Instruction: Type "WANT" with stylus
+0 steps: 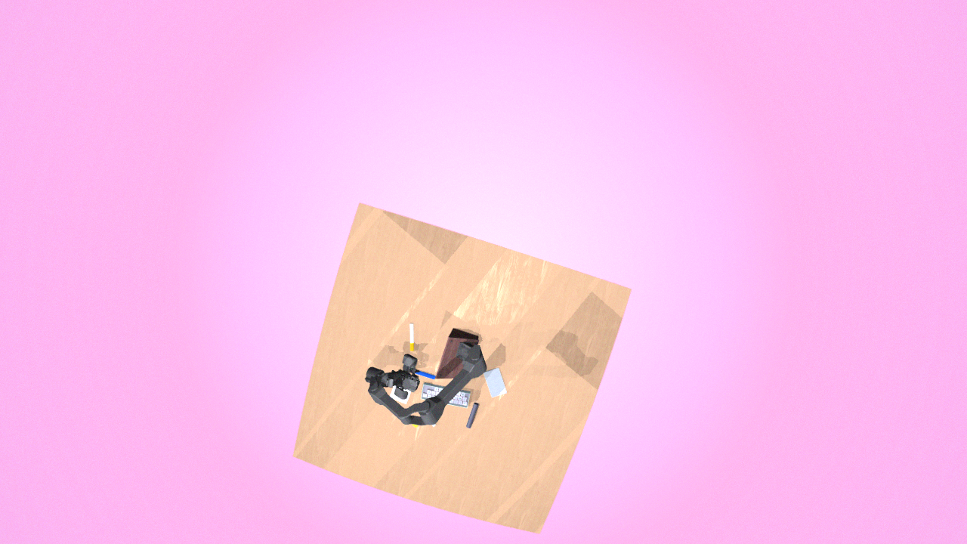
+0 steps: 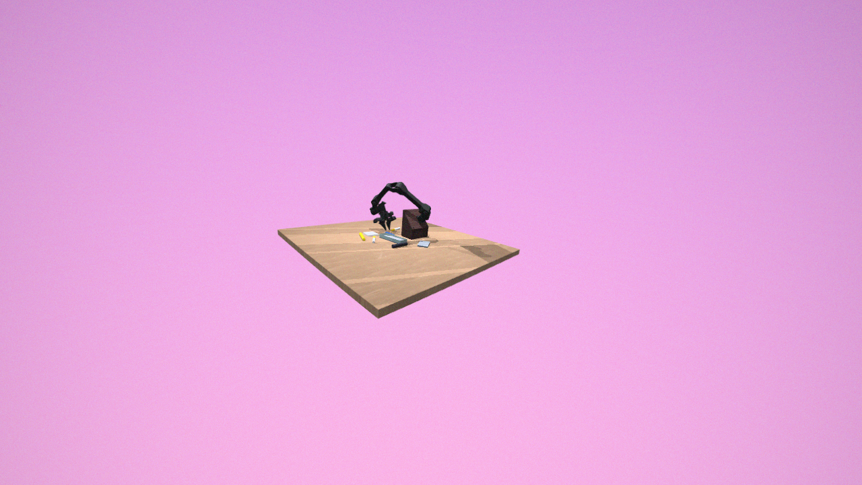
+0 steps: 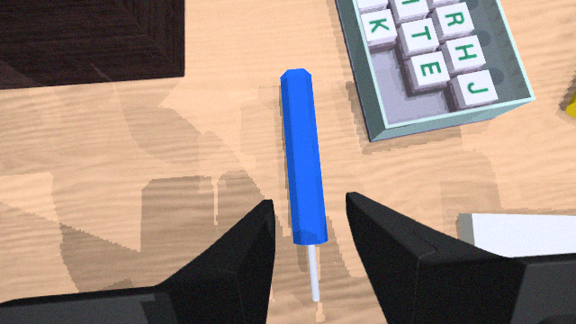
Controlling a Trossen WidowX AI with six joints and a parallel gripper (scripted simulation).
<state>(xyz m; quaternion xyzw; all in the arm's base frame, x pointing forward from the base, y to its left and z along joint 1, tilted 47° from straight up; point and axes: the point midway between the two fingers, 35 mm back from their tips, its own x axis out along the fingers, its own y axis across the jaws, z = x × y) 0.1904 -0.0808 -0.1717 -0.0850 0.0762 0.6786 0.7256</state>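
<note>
Now: gripper tip 1 cm to the left of the blue stylus and 3 cm above it. From my gripper tip the other things lie so: white pad: 12 cm ahead, 6 cm to the right, 3 cm below; then dark pen: 13 cm ahead, 28 cm to the left, 2 cm below; then grey card: 4 cm behind, 34 cm to the left, 3 cm below.
</note>
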